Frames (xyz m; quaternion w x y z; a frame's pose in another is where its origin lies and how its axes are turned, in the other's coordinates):
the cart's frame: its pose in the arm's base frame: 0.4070 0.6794 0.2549 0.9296 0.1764 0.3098 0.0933
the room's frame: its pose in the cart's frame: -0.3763 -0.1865 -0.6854 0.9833 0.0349 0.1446 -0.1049
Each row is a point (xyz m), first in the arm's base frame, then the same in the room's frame.
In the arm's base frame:
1: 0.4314 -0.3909 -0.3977
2: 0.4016 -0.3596 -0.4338
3: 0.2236 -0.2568 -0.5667
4: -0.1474 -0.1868 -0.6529
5: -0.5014 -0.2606 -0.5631
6: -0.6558 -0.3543 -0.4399
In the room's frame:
1: 0.4786 -0.9101 0.7085
2: 0.4955 -0.8947 0.6570
3: 0.5164 -0.8589 0.4158
4: 0.3835 -0.8661 0.0521
5: 0.0959 -0.9570 -0.1666
6: -0.1069 -1.0308 -0.2013

